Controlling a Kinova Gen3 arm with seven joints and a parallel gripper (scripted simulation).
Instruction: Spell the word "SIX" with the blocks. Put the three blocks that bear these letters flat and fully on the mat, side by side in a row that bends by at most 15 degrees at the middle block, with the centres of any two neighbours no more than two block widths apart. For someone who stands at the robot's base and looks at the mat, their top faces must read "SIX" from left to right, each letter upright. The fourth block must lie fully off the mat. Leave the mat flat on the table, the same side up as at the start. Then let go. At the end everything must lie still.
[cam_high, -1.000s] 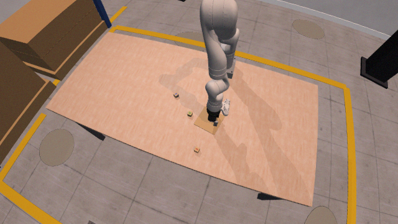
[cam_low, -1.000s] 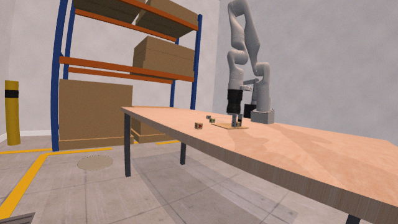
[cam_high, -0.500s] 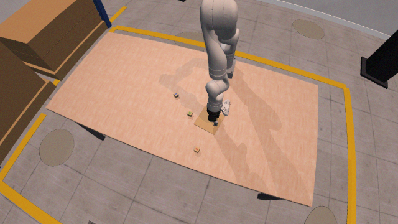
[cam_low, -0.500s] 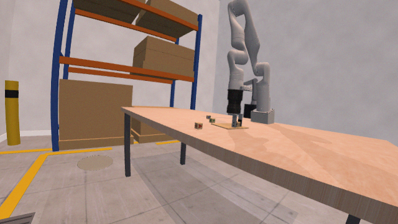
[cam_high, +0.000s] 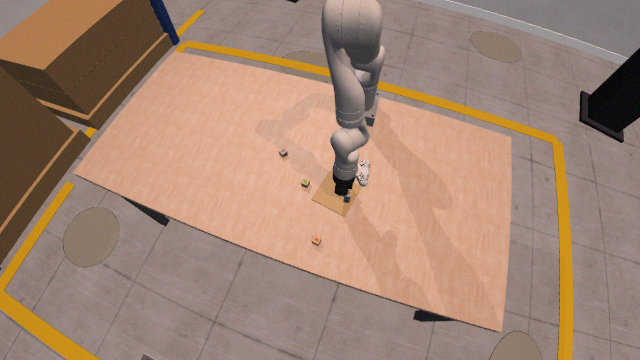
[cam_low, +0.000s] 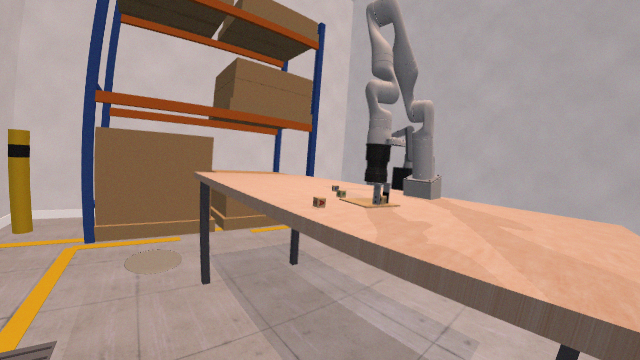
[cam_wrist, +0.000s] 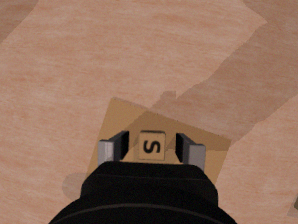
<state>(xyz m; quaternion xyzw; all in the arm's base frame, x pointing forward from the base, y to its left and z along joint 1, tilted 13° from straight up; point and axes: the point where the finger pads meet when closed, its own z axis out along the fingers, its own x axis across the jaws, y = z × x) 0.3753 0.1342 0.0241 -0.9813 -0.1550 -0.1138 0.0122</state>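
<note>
Now: hand 1 cm short of the tan mat, 4 cm to the left of it and 2 cm above it. The rest, counted from my hand: block: 21 cm ahead, 1 cm to the right, 1 cm below.
</note>
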